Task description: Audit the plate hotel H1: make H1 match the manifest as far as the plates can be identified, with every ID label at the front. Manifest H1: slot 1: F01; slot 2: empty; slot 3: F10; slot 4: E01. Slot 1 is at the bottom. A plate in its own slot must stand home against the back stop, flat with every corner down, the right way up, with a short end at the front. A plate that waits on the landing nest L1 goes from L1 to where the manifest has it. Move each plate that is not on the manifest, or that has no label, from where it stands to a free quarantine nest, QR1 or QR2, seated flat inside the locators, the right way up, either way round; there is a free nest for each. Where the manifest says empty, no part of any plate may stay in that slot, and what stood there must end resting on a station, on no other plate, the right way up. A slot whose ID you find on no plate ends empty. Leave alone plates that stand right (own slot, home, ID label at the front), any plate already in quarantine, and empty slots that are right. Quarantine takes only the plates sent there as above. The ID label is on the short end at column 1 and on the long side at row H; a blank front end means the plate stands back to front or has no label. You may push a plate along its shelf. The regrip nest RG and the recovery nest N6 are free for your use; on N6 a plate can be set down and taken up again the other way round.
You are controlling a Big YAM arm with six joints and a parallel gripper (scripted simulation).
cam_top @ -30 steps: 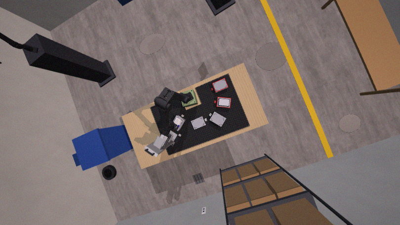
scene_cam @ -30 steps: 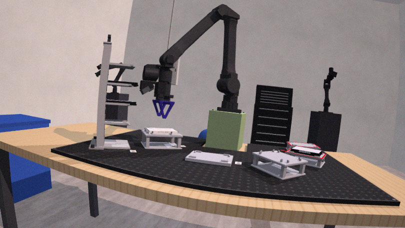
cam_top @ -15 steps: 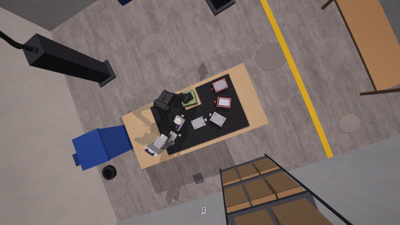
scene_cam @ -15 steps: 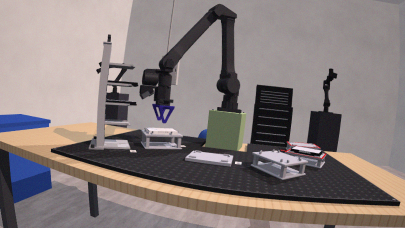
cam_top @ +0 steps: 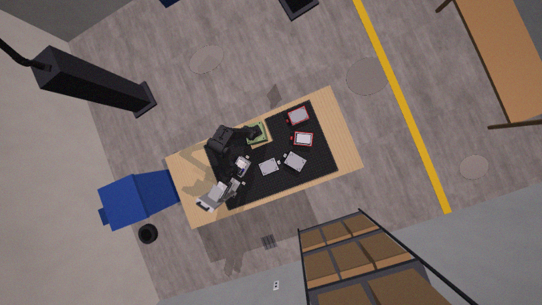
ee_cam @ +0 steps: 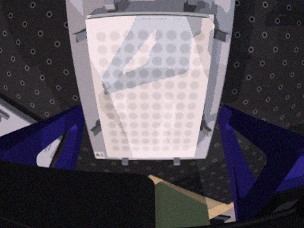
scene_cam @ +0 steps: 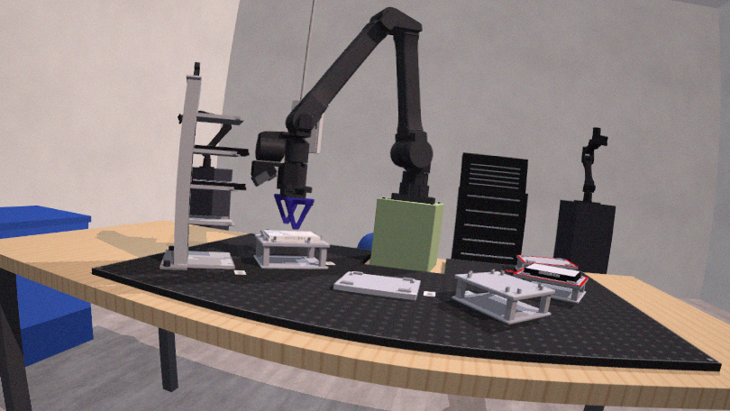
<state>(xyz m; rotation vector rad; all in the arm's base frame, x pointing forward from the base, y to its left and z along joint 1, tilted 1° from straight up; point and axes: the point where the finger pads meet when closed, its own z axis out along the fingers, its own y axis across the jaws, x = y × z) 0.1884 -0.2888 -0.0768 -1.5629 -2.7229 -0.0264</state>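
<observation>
Right now the white well plate is 3 cm below my hand. The rest, counted from my hand: RG label (10 cm below, 9 cm to the left, 5 cm behind); then H1 tag (15 cm ahead, 10 cm below, 7 cm to the right); then regrip nest RG (4 cm below).
</observation>
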